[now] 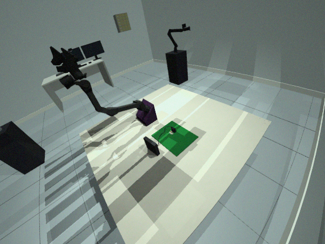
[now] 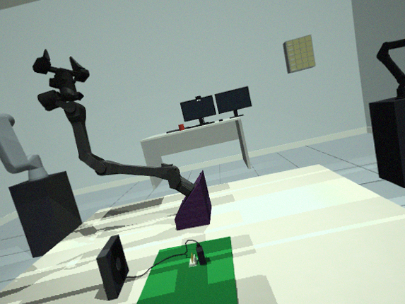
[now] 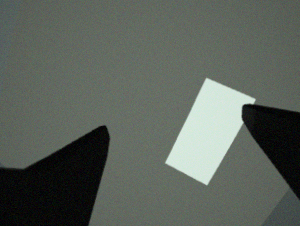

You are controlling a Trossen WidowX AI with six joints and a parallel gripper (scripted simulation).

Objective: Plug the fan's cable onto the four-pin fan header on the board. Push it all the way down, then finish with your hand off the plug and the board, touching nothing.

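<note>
The black fan plug is 370 mm ahead of my gripper tip, 450 mm to the left of it and 750 mm below it. Round my gripper tip: green board (410 mm ahead, 420 mm to the left, 790 mm below); black fan (400 mm ahead, 220 mm to the left, 720 mm below); pale header (370 mm ahead, 420 mm to the left, 780 mm below).
</note>
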